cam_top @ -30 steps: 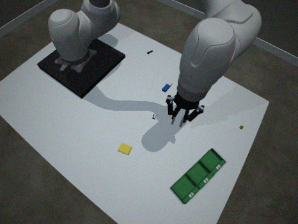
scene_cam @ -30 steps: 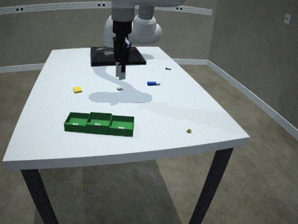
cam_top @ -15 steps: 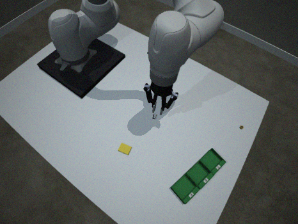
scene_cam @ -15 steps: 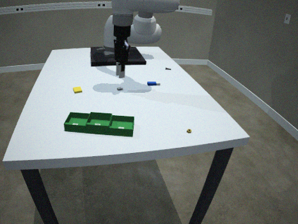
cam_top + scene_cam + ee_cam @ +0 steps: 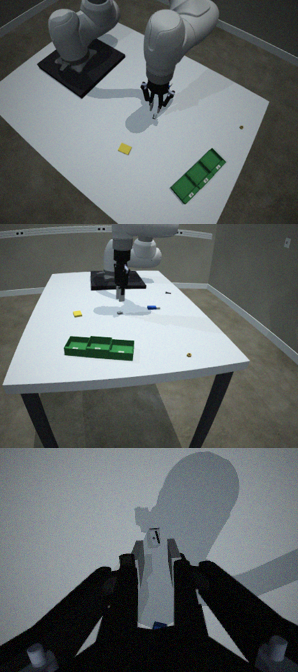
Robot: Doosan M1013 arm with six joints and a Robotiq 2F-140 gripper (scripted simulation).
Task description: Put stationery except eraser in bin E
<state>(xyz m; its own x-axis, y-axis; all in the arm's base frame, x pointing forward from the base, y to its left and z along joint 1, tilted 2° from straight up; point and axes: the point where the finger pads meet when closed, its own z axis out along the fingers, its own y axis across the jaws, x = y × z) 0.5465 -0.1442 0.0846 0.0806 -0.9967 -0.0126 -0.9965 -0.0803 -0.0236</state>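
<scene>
Now: the white pencil sharpener 10 cm below my hand. From my hand the other things lie so: flat yellow block 20 cm to the right, 10 cm below, 6 cm behind; then green bin tray 28 cm ahead, 18 cm to the right, 9 cm below; then blue eraser 20 cm to the left, 10 cm below.
</scene>
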